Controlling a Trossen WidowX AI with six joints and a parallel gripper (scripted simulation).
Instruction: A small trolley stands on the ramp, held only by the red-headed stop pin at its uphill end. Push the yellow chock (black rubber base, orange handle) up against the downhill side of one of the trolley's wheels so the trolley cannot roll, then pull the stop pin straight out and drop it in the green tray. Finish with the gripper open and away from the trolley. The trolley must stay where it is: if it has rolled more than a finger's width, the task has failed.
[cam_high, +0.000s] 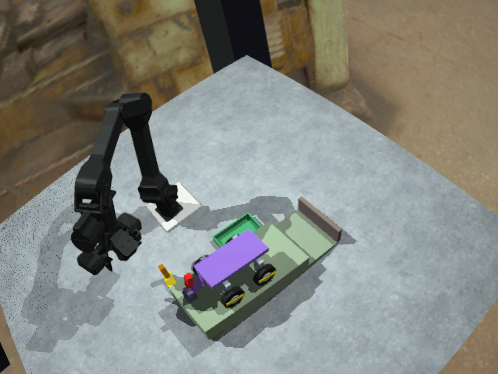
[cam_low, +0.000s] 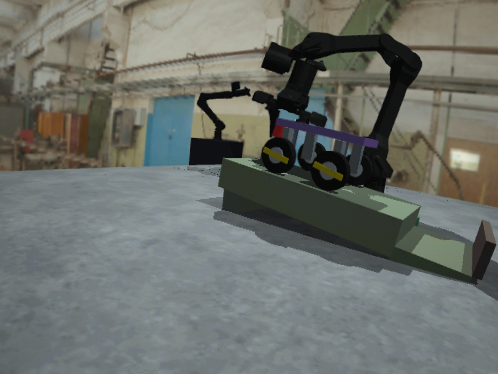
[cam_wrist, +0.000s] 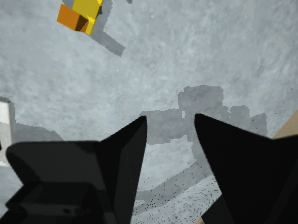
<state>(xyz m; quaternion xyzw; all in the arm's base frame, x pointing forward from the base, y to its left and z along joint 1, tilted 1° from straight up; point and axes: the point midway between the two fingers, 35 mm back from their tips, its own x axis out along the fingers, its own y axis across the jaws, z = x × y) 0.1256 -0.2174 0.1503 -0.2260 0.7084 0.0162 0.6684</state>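
Right now the yellow chock is 70 mm ahead of my gripper tip, 90 mm to the left of it and 100 mm below it. From my gripper tip the other things lie so: green tray: 90 mm ahead, 310 mm to the left, 130 mm below; red-headed stop pin: 180 mm ahead, 100 mm to the left; purple trolley: 210 mm ahead, 200 mm to the left, 10 mm below.
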